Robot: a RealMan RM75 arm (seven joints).
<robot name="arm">
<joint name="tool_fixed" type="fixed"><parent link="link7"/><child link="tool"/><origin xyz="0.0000 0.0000 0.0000" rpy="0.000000 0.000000 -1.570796"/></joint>
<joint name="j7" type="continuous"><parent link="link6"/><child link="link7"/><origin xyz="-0.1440 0.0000 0.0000" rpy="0.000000 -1.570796 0.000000"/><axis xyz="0 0 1"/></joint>
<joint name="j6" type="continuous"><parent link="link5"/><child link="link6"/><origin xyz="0.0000 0.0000 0.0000" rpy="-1.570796 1.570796 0.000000"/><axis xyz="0 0 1"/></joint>
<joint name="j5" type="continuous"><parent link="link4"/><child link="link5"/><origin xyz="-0.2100 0.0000 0.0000" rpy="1.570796 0.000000 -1.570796"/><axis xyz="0 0 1"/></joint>
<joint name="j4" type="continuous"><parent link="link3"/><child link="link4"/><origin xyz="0.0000 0.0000 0.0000" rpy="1.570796 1.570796 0.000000"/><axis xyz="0 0 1"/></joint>
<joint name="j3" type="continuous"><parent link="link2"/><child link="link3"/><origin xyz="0.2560 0.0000 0.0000" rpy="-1.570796 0.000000 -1.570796"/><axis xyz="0 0 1"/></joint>
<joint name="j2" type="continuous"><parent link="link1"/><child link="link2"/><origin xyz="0.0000 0.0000 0.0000" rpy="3.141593 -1.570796 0.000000"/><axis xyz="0 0 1"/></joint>
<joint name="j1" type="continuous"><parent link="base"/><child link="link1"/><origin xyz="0.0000 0.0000 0.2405" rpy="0.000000 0.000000 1.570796"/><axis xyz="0 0 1"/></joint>
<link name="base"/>
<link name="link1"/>
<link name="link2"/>
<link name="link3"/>
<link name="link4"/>
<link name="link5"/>
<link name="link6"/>
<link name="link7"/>
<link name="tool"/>
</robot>
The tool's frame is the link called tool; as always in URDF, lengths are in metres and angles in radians. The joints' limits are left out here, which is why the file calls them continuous.
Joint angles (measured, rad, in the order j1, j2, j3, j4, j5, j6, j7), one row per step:
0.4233 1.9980 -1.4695 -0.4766 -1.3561 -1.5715 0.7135
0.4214 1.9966 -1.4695 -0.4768 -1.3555 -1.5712 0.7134
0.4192 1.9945 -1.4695 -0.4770 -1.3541 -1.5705 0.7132
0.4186 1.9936 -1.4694 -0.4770 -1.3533 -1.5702 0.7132
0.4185 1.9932 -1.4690 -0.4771 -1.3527 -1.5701 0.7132
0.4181 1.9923 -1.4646 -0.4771 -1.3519 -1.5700 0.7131
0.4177 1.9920 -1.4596 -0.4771 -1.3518 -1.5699 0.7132
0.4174 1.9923 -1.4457 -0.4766 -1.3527 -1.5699 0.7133
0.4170 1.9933 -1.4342 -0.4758 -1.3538 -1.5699 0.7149
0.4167 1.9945 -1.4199 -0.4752 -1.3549 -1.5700 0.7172
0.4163 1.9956 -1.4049 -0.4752 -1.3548 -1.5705 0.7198
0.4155 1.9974 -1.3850 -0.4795 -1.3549 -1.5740 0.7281
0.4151 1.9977 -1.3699 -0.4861 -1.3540 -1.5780 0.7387
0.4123 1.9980 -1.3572 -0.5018 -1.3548 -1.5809 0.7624
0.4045 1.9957 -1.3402 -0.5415 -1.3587 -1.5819 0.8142
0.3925 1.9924 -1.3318 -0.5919 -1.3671 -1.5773 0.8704
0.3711 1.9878 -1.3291 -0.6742 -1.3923 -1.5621 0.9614
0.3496 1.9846 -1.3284 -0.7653 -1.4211 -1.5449 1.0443
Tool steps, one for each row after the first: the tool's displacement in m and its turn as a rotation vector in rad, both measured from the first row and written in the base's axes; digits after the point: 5 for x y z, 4 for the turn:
0.00081 -0.00020 0.00051 0.0012 -0.0010 -0.0020
0.00186 -0.00027 0.00129 0.0035 -0.0023 -0.0046
0.00221 -0.00020 0.00165 0.0046 -0.0027 -0.0056
0.00228 -0.00004 0.00188 0.0055 -0.0025 -0.0060
0.00257 0.00066 0.00279 0.0101 -0.0012 -0.0085
0.00276 0.00131 0.00352 0.0145 0.0004 -0.0111
0.00294 0.00297 0.00510 0.0251 0.0052 -0.0174
0.00304 0.00412 0.00611 0.0324 0.0096 -0.0242
0.00305 0.00565 0.00744 0.0416 0.0154 -0.0325
0.00291 0.00737 0.00906 0.0519 0.0227 -0.0410
0.00185 0.00968 0.01158 0.0626 0.0349 -0.0512
0.00058 0.01189 0.01430 0.0700 0.0454 -0.0587
-0.00122 0.01413 0.01734 0.0714 0.0545 -0.0700
-0.00426 0.01838 0.02375 0.0712 0.0623 -0.0890
-0.00694 0.02173 0.02983 0.0677 0.0590 -0.1044
-0.00985 0.02493 0.03690 0.0543 0.0353 -0.1294
-0.01446 0.02808 0.04402 0.0506 0.0060 -0.1418

